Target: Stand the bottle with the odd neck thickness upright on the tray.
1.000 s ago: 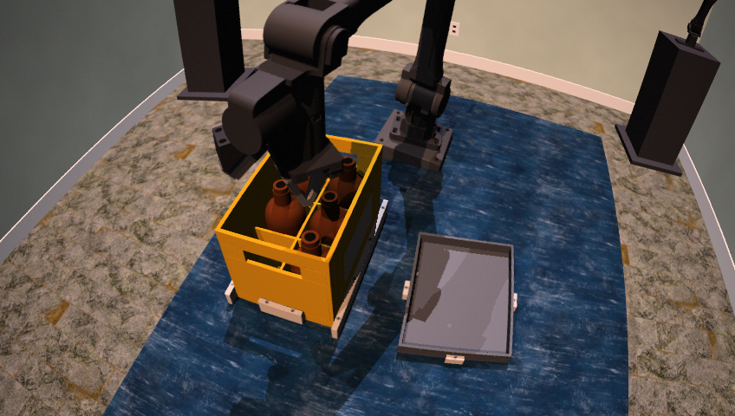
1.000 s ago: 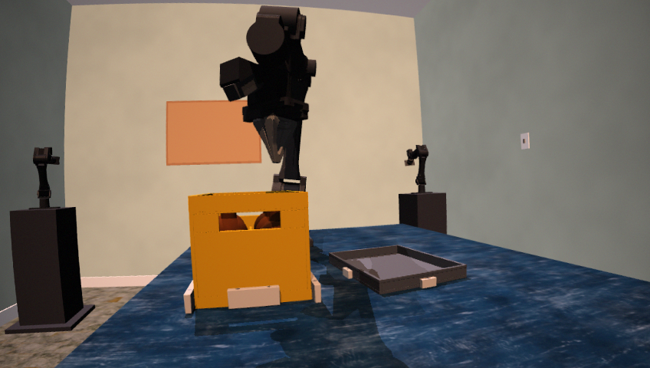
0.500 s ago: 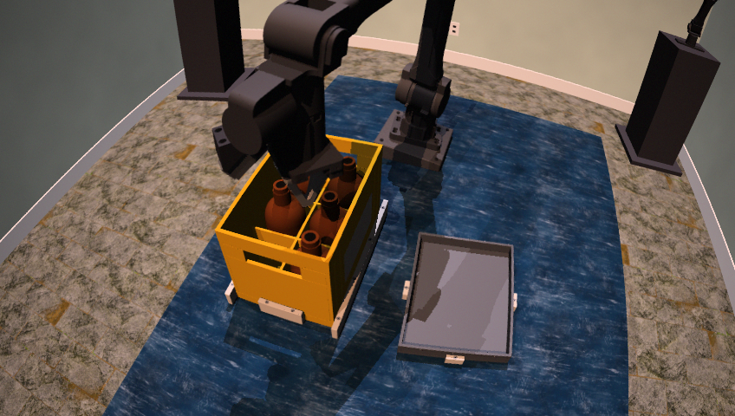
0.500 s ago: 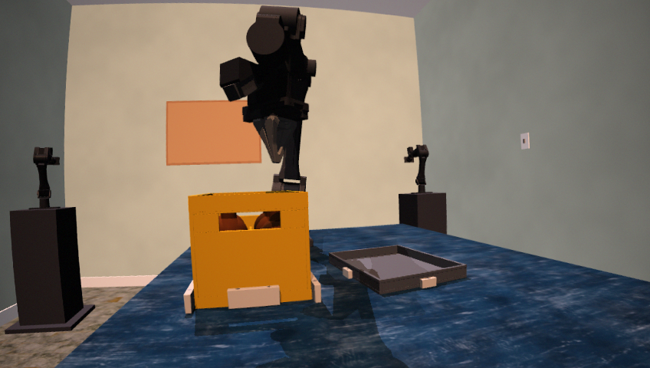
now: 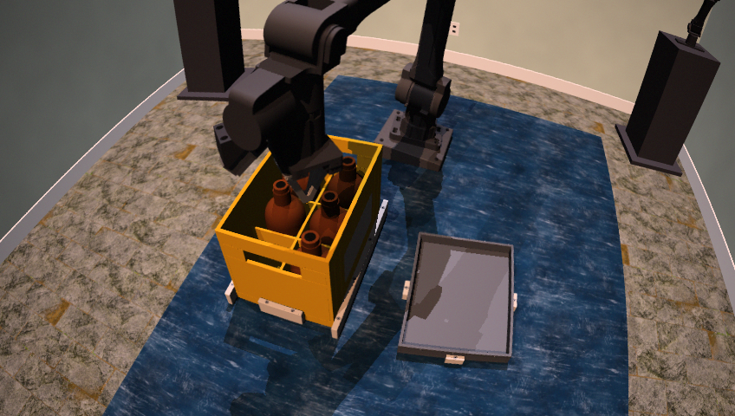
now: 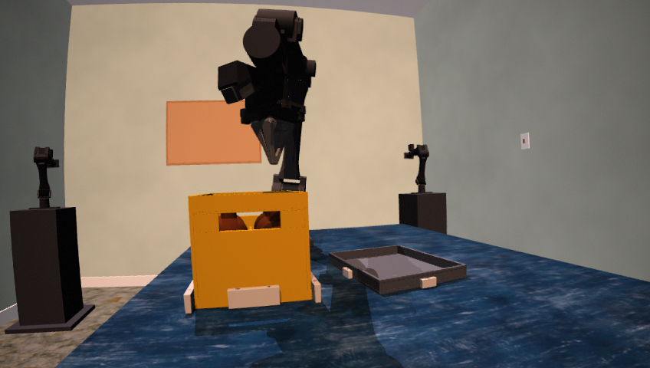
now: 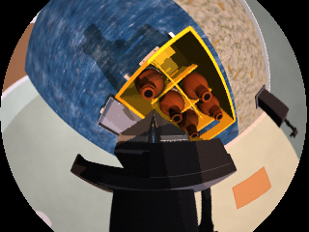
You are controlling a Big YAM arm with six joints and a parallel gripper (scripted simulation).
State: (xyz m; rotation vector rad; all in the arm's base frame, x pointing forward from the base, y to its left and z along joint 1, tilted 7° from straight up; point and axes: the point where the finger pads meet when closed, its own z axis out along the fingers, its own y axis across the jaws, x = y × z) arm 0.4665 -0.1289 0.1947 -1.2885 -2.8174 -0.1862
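Right now my hand is 8 cm past the orange crate, 4 cm to the left of it and 15 cm above it. Also, from my hand: dark grey tray 4 cm behind, 25 cm to the left, 22 cm below.
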